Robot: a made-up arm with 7 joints.
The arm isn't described. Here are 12 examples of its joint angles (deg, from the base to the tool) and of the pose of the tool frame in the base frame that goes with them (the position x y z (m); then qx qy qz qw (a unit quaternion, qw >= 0)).
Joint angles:
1: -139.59 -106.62 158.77 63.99 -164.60 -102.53 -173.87
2: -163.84 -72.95 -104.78 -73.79 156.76 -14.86 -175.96
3: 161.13 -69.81 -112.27 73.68 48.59 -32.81 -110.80
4: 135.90 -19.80 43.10 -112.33 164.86 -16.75 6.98
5: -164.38 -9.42 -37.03 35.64 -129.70 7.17 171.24
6: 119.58 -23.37 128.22 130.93 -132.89 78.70 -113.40
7: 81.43 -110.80 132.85 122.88 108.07 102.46 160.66
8: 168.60 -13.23 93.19 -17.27 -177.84 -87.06 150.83
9: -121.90 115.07 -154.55 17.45 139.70 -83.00 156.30
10: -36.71 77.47 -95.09 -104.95 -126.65 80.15 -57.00
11: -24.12 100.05 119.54 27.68 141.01 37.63 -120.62
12: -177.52 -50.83 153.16 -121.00 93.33 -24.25 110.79
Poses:
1: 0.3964 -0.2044 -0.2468 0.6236 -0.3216 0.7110 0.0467
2: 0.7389 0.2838 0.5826 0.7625 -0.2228 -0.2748 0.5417
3: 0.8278 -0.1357 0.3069 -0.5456 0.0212 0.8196 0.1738
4: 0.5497 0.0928 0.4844 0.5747 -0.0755 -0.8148 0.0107
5: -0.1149 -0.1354 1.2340 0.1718 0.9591 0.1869 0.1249
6: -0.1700 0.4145 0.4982 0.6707 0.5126 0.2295 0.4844
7: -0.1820 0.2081 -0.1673 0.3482 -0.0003 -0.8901 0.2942
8: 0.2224 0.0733 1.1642 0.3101 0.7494 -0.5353 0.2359
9: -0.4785 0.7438 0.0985 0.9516 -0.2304 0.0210 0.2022
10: 0.4896 -0.1182 0.3952 0.0717 0.9012 0.3150 0.2889
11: 0.9595 0.2904 0.2275 0.4468 -0.6097 0.0185 0.6544
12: -0.0543 -0.1423 0.7438 0.2874 0.7886 0.1596 0.5197
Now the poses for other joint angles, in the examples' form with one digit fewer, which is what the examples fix.
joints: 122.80 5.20 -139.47 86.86 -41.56 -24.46 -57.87
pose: 0.452 0.054 0.883 -0.506 -0.667 0.313 0.448
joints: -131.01 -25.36 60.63 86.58 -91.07 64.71 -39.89
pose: 0.228 0.255 0.892 -0.556 0.651 -0.515 0.047
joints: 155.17 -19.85 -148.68 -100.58 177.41 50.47 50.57
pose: -0.319 0.101 0.707 0.090 0.392 0.317 0.859
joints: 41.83 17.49 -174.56 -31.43 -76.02 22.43 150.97
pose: 0.342 -0.405 1.103 -0.840 -0.371 -0.067 0.389
